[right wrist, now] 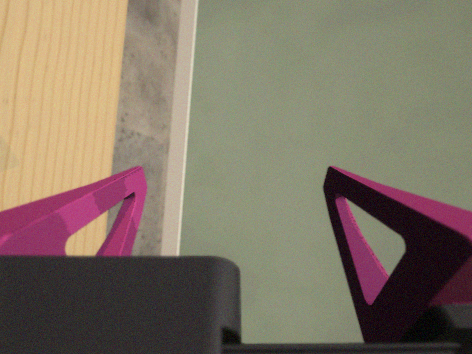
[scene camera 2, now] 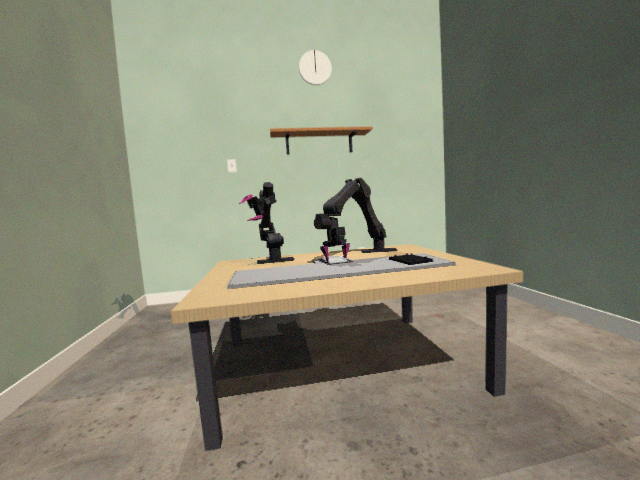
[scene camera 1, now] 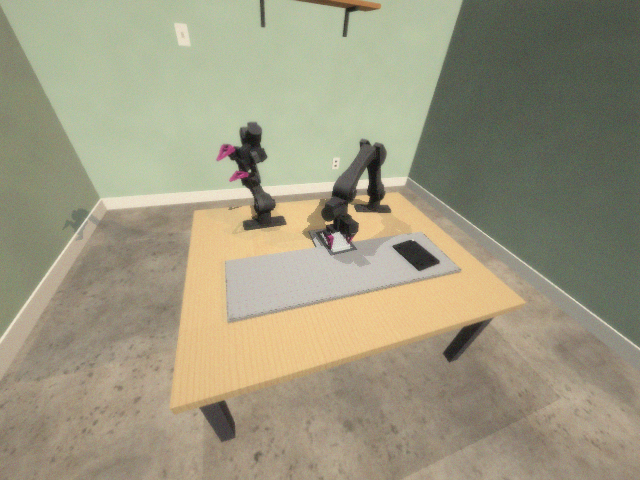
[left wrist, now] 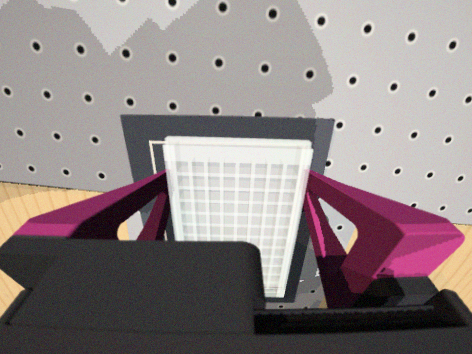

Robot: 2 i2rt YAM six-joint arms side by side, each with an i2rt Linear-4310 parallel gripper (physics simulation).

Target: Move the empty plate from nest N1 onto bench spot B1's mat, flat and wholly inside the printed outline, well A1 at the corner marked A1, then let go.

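Pixels of known places: left gripper, fingertip midpoint: (scene camera 2: 336, 261) (scene camera 1: 339, 246) (left wrist: 237, 177); right gripper, fingertip midpoint: (right wrist: 235, 176) (scene camera 2: 243, 212) (scene camera 1: 223, 171); left arm's base, link origin: (scene camera 2: 379, 251) (scene camera 1: 372, 209); right arm's base, link origin: (scene camera 2: 275, 261) (scene camera 1: 264, 223).
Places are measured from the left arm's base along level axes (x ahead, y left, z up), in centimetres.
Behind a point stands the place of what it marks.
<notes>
The translucent white gridded plate (scene camera 1: 339, 242) @[x 32.9, y -25.0, z 2.6 cm] (scene camera 2: 337, 259) @[x 36.7, y -24.9, z 3.0 cm] (left wrist: 235, 200) @[x 33.6, y -25.5, z 2.9 cm] is between the fingers of my left gripper (scene camera 1: 340, 240) @[x 34.6, y -25.3, z 1.6 cm] (scene camera 2: 336, 259) @[x 34.6, y -25.3, z 1.6 cm] (left wrist: 237, 177) @[x 34.6, y -25.3, z 1.6 cm], which is shut on its long sides. The plate looks roughly level, low over the dark mat (left wrist: 225, 126) @[x 37.4, y -23.7, z 1.5 cm]. In the left wrist view a strip of the pale printed outline (left wrist: 151, 157) @[x 34.1, y -19.7, z 1.4 cm] shows left of the plate, and its far line shows through the plate's far edge. Any gap below is unclear; the corner mark and well A1 cannot be read. My right gripper (scene camera 1: 223, 169) @[x 18.5, y -72.7, z 27.7 cm] (scene camera 2: 244, 211) @[x 18.5, y -72.7, z 27.7 cm] (right wrist: 235, 176) @[x 18.5, y -72.7, z 27.7 cm] is open and empty, raised away from the bench.
A grey perforated board (scene camera 1: 279, 284) @[x 55.0, y -50.5, z 1.3 cm] (scene camera 2: 273, 275) @[x 56.2, y -51.4, z 1.3 cm] (left wrist: 270, 40) @[x 42.4, y -24.6, z 1.3 cm] lies across the wooden table (scene camera 1: 310, 335) @[x 74.7, y -40.8, z 0.0 cm] (scene camera 2: 336, 294) @[x 81.0, y -26.2, z -0.5 cm]. A black rectangular holder (scene camera 1: 416, 254) @[x 41.3, y 7.4, z 2.5 cm] (scene camera 2: 410, 258) @[x 41.8, y 7.5, z 2.5 cm] sits near the board's right end. A wall shelf (scene camera 2: 320, 131) hangs behind the arms.
</notes>
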